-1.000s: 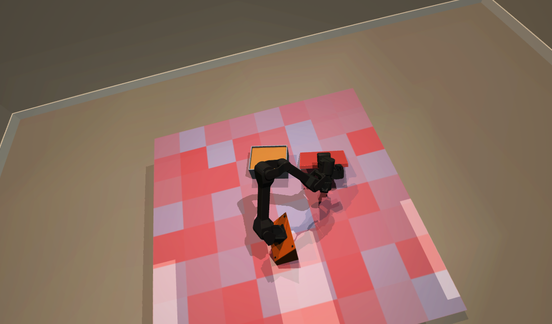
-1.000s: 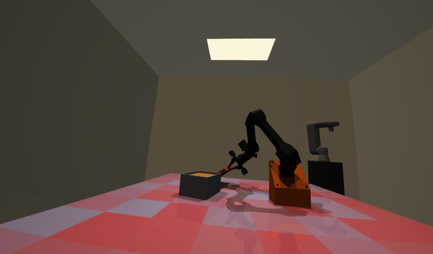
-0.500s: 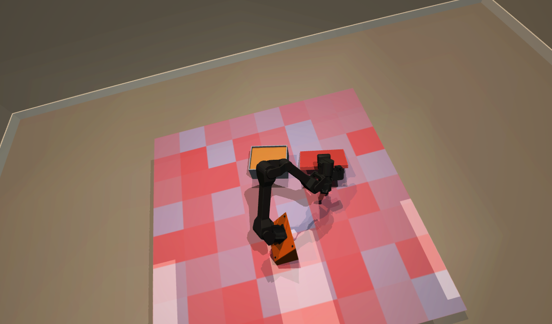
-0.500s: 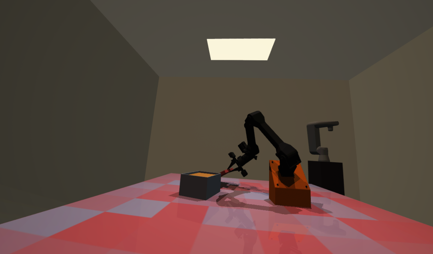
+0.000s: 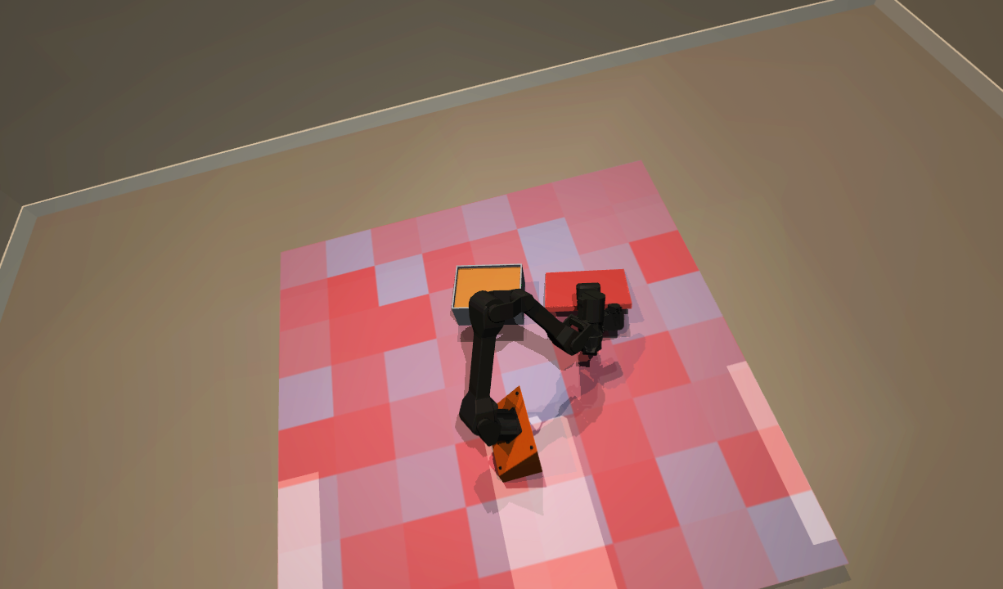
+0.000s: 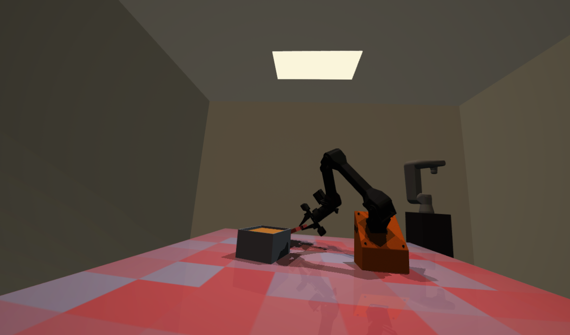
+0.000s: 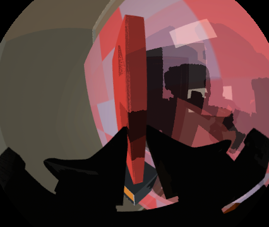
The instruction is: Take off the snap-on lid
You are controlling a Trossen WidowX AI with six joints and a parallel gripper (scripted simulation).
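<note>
My gripper tip is 7 cm short of the lid, 2 cm to the left of it and 3 cm above it. Also, from my gripper tip: storage box (15 cm ahead, 25 cm to the left, 4 cm below).
</note>
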